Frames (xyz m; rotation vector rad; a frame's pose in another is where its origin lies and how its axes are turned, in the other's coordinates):
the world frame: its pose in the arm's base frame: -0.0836 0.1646 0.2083 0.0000 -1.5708 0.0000
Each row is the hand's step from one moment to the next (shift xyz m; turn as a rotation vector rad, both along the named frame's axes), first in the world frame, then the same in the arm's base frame.
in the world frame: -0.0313 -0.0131 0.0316 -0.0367 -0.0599 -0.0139
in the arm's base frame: -0.0316 -0.0131 -0.0313 0.0139 -0.0599 -0.0367
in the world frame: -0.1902 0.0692 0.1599 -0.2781 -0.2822 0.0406
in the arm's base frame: -0.1599 0.0692 -0.1902 -0.0406 -0.2822 -0.2781
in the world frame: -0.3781 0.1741 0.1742 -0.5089 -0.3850 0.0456
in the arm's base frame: -0.1742 0.1741 -0.3781 -0.0456 -0.3850 -0.5089
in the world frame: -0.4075 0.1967 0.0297 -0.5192 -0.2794 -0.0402
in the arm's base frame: -0.0297 0.1967 -0.4075 0.0402 -0.2794 -0.5192
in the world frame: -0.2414 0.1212 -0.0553 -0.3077 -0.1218 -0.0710
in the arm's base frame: 0.0553 0.1212 -0.2414 0.0710 -0.1218 -0.3077
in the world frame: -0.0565 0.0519 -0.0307 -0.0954 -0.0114 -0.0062
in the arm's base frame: 0.0307 0.0519 -0.0565 0.0062 -0.0114 -0.0954
